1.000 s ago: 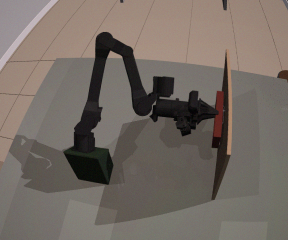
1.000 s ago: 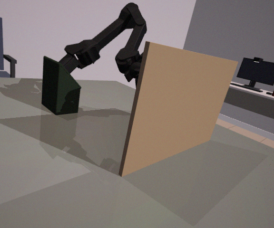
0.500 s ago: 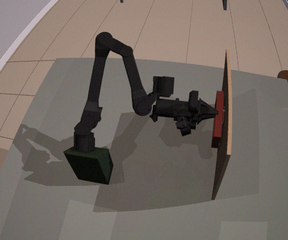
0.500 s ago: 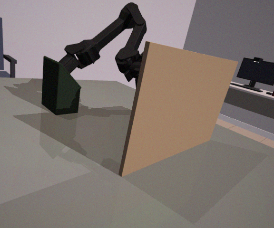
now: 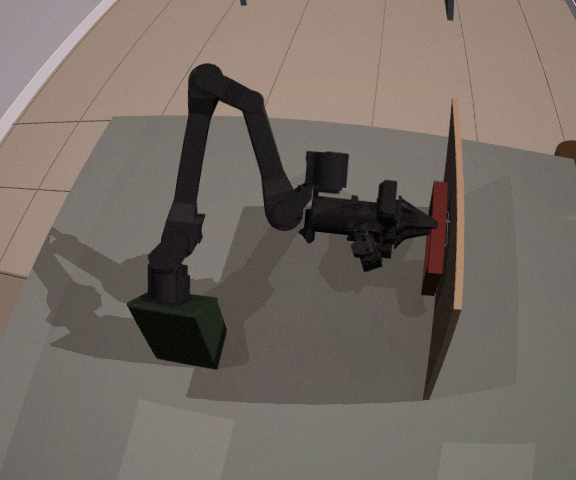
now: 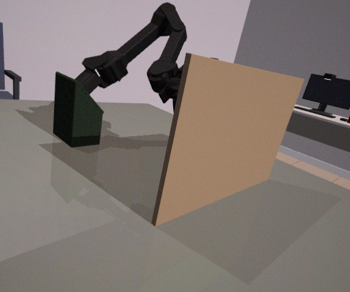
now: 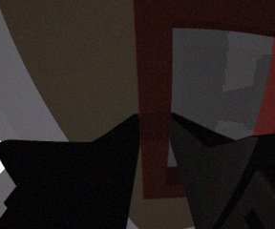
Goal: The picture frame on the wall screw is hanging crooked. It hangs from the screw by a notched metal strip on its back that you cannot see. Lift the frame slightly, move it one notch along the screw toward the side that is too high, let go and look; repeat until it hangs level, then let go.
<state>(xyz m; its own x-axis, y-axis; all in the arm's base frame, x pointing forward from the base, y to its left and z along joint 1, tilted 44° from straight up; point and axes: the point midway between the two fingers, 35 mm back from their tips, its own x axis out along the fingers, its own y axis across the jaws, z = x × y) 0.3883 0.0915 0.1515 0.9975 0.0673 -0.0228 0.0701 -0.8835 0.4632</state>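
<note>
My gripper tip is 50 mm above the red picture frame, 20 mm to the right of it and 10 mm short of it. From my gripper tip the other things lie so: tan wall board 60 mm below, 20 mm to the left, 20 mm ahead.
</note>
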